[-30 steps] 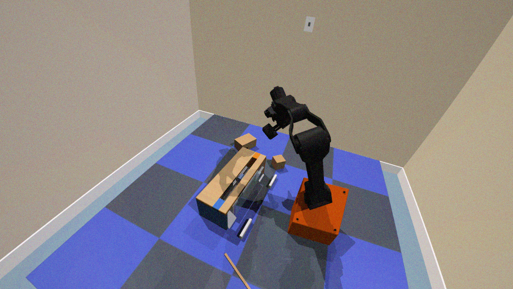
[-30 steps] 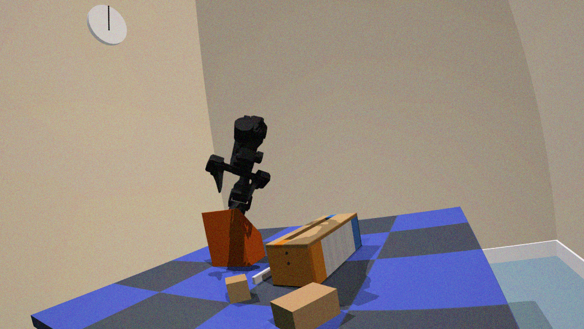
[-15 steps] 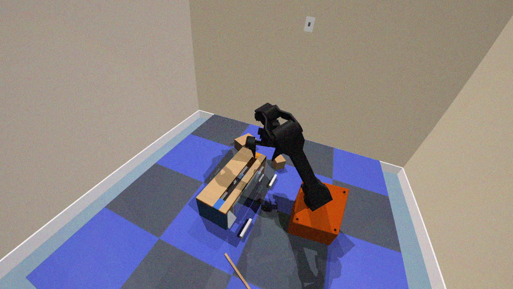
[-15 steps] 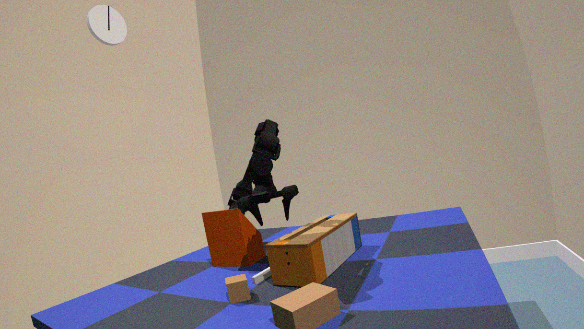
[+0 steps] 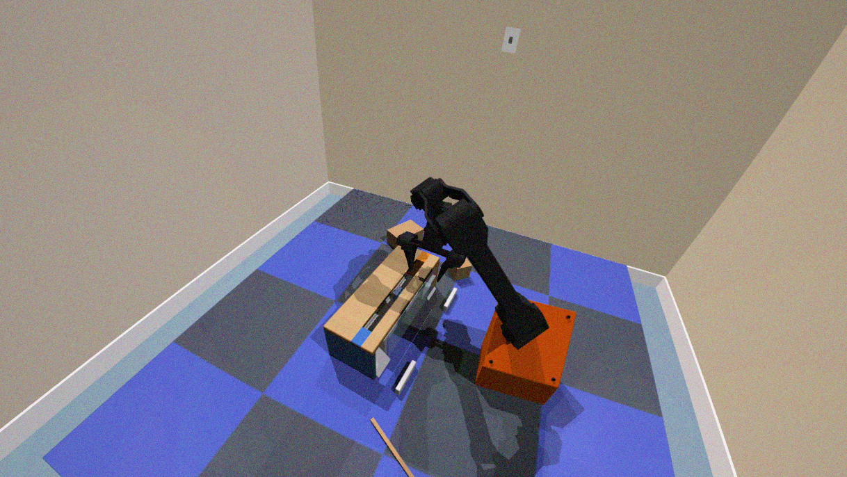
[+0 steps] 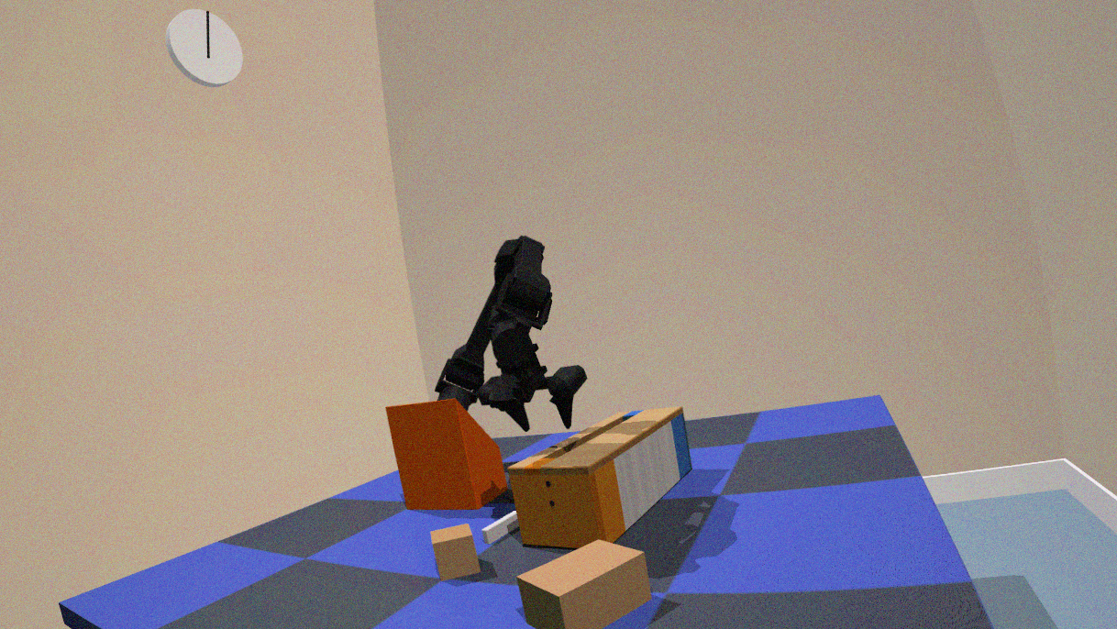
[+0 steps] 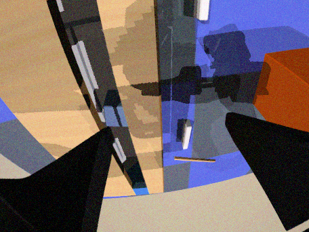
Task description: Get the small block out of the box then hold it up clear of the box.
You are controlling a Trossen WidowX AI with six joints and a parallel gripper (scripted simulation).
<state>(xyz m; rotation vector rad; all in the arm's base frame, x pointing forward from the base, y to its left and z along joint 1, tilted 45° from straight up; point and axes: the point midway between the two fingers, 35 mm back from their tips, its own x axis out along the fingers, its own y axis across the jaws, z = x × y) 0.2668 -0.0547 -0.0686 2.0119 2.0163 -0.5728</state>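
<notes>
My gripper tip is 50 mm short of the dark grey-blue block, 40 mm to the right of it and 70 mm above it. From my gripper tip the other things lie so: thin wooden stick: 80 mm behind, 380 mm to the left, 150 mm below; box: 40 mm ahead, 60 mm to the left, 100 mm below; tan cube: 70 mm behind, 220 mm to the right, 130 mm below.
</notes>
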